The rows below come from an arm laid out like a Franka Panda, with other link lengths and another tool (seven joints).
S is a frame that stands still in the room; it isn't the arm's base.
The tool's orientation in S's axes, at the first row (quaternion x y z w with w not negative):
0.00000, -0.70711, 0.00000, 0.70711
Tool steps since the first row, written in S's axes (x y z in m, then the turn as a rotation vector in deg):
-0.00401, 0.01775, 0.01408, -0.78, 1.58, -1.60
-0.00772, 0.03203, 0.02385, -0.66, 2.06, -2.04
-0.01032, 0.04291, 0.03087, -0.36, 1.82, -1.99
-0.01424, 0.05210, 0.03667, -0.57, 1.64, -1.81
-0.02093, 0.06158, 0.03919, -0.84, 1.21, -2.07
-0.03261, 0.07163, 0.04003, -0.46, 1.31, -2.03
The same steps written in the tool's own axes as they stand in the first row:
0.01408, 0.01775, 0.00401, -1.60, 1.58, 0.78
0.02385, 0.03203, 0.00772, -2.04, 2.06, 0.66
0.03087, 0.04291, 0.01032, -1.99, 1.82, 0.36
0.03667, 0.05210, 0.01424, -1.81, 1.64, 0.57
0.03919, 0.06158, 0.02093, -2.07, 1.21, 0.84
0.04003, 0.07163, 0.03261, -2.03, 1.31, 0.46

